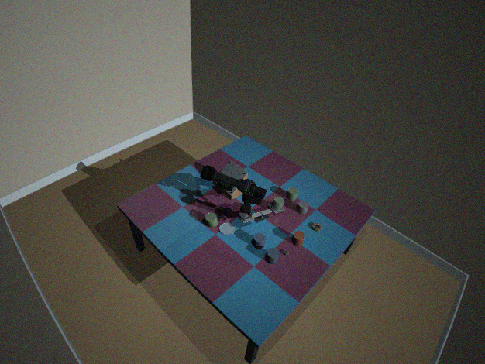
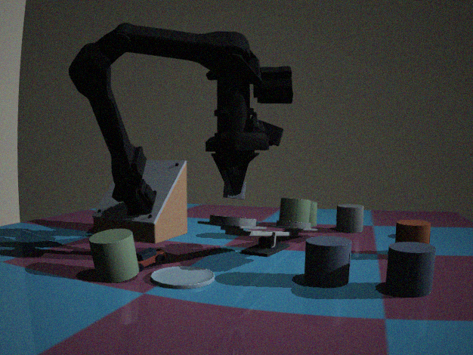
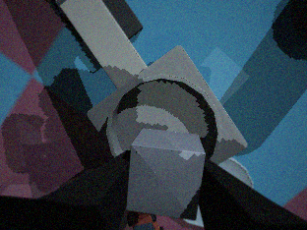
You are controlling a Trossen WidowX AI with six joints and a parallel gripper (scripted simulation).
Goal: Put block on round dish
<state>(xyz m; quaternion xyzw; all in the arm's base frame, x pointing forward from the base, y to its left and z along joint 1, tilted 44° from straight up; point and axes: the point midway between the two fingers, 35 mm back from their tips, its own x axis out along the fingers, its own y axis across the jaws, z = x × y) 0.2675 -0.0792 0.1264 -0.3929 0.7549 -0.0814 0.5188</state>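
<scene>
My gripper tip is 120 mm above the round dish, 110 mm to the left of it and 60 mm past it. From my gripper tip the other things lie so: small balance 120 mm to the left, 100 mm below, 40 mm ahead; red toy car 140 mm behind, 110 mm below, 80 mm to the right; grey block 10 mm above.
</scene>
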